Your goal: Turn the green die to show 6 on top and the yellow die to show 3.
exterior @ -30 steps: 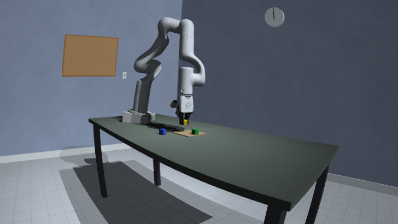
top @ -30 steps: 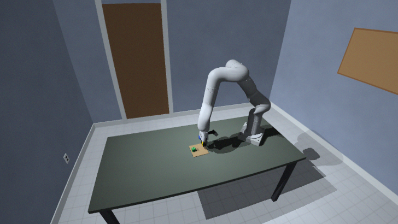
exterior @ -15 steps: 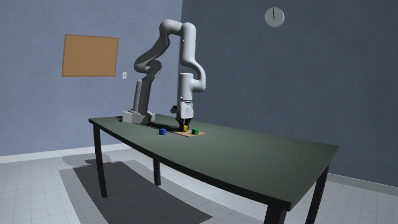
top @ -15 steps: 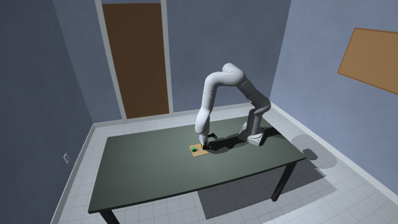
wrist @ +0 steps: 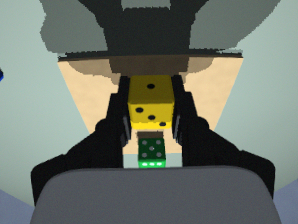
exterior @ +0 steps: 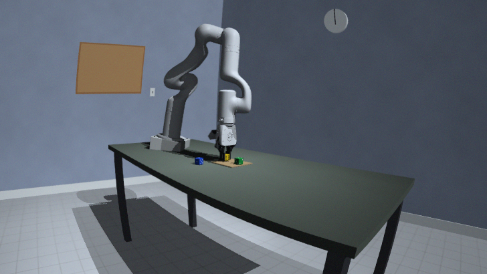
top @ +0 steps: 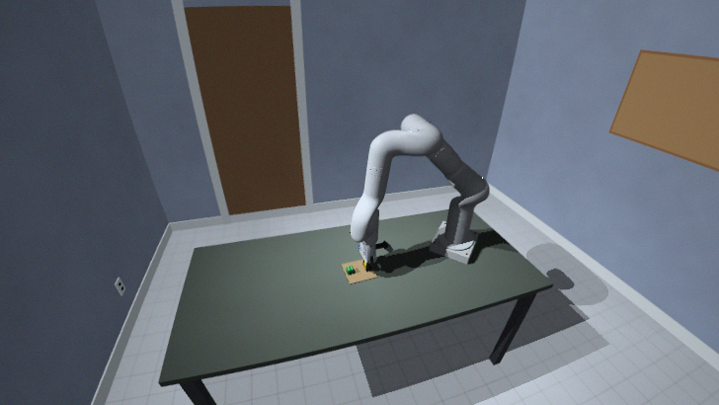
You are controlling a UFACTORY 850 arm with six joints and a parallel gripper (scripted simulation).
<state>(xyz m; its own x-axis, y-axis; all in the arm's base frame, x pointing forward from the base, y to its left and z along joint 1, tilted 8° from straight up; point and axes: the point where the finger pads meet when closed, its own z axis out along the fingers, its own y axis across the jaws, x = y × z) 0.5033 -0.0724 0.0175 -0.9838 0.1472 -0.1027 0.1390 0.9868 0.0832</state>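
Now: hand 1 cm above the yellow die. From my hand the other things lie so: green die: 9 cm ahead, 1 cm to the right, 1 cm below; then tan mat: 4 cm ahead, 1 cm to the right, 3 cm below; then blue die: 5 cm behind, 14 cm to the right, 2 cm below.
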